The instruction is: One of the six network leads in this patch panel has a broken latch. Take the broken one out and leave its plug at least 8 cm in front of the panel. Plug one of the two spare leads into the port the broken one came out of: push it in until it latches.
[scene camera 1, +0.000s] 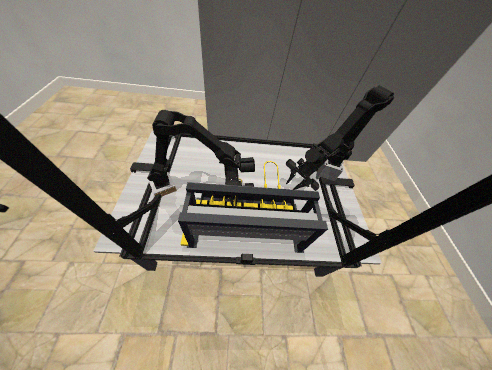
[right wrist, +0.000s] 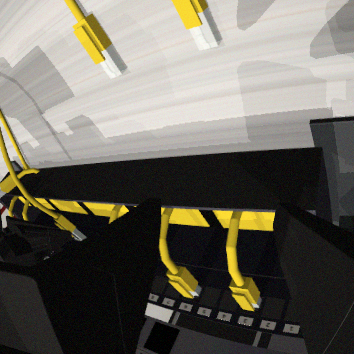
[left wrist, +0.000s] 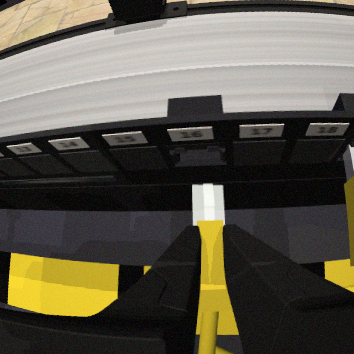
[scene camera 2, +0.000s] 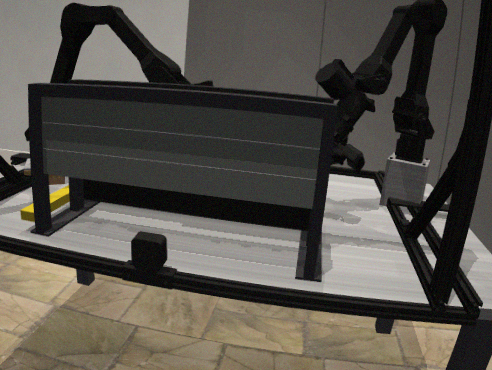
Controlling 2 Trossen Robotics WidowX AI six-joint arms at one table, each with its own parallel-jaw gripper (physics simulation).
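Frame: origin at the left arm's base, x ahead, y left, z up, level; metres.
Where they show: left gripper, fingertip midpoint: (right wrist: 68, 232) (left wrist: 209, 236); right gripper, fingertip midpoint: (scene camera 1: 289, 186) (right wrist: 219, 212); left arm's base, link origin: (scene camera 1: 161, 182); right arm's base, link origin: (scene camera 1: 334, 161) (scene camera 2: 409, 159).
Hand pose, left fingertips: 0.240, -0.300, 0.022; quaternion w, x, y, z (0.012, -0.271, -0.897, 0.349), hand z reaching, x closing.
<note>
Each offset is from my left fingertips to the top centre of the thing, as dx, dy, dz. "*": to the spot under its first point.
My left gripper (left wrist: 209, 236) is shut on a yellow plug {* +0.004, +0.008, +0.002} (left wrist: 211, 260), its clear tip pointing at port 16 {-0.014, -0.025, +0.030} (left wrist: 199, 156), a visible gap short of it. Port 16 looks empty. The patch panel {+0.028, -0.076, +0.196} (scene camera 2: 180, 135) stands in a dark frame. My right gripper (right wrist: 219, 212) (scene camera 1: 291, 184) is open and empty, behind the panel's right end in scene camera 1. In the right wrist view, two seated plugs {* +0.158, -0.096, +0.024} (right wrist: 183, 282) {* +0.202, -0.123, +0.024} (right wrist: 245, 294) show beyond its fingers, and two loose plugs, one yellow {* +0.232, +0.054, -0.057} (right wrist: 92, 37) and another {* +0.288, +0.006, -0.053} (right wrist: 192, 12), lie on the table. Latch condition cannot be made out.
Another plug {* -0.038, +0.024, +0.017} (left wrist: 350, 220) sits near port 18, right of the held one. A yellow lead loop {* +0.371, +0.184, -0.063} (scene camera 1: 271, 162) rises behind the frame's top bar {* +0.022, -0.056, +0.196} (scene camera 1: 250, 189). A yellow bar (scene camera 2: 45, 204) lies by the frame's left leg. A yellow-and-black strip (right wrist: 245, 220) runs along the panel.
</note>
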